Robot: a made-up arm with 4 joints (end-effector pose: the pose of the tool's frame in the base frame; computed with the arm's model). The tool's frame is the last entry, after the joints. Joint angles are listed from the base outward.
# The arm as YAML. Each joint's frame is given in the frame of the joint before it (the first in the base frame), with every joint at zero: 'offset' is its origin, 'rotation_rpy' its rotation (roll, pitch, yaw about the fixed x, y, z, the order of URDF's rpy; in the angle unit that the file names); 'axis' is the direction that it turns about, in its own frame. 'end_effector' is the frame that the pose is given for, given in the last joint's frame.
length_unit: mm
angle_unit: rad
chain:
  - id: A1
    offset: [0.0, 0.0, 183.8]
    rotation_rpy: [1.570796, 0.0, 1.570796]
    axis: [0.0, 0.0, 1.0]
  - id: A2
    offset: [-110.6, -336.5, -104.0]
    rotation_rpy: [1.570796, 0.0, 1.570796]
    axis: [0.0, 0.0, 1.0]
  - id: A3
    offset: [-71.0, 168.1, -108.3]
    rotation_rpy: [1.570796, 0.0, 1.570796]
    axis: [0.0, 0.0, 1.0]
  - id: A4
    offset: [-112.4, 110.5, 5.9]
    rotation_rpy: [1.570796, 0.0, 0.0]
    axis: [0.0, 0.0, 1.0]
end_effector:
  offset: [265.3, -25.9, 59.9]
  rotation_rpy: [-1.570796, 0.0, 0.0]
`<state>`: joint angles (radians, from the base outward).
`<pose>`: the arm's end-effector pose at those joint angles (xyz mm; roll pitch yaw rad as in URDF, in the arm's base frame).
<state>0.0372 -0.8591 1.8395 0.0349</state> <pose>9.2 -71.9 -149.5 -0.8436 0.1427 1.7739</pose>
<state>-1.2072 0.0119 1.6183 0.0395</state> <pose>5.3 -415.1 98.4 0.1233 1.1645 1.6899</pose>
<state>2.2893 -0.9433 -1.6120 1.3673</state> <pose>-128.2 159.0 73.6 -0.7242 0.5540 -2.7875</pose>
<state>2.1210 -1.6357 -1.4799 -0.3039</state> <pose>49.9 262.7 -61.9 -2.0607 1.0458 0.9464</pose>
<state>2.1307 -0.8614 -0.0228 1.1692</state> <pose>-112.1 162.9 86.9 1.2771 0.5046 -2.1025</pose>
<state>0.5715 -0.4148 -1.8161 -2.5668</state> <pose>248.0 299.5 -83.1 2.9420 -0.0911 1.1513</pose>
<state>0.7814 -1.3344 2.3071 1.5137</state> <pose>-255.0 -135.1 -114.2 -1.6203 -0.1701 -3.0314</pose>
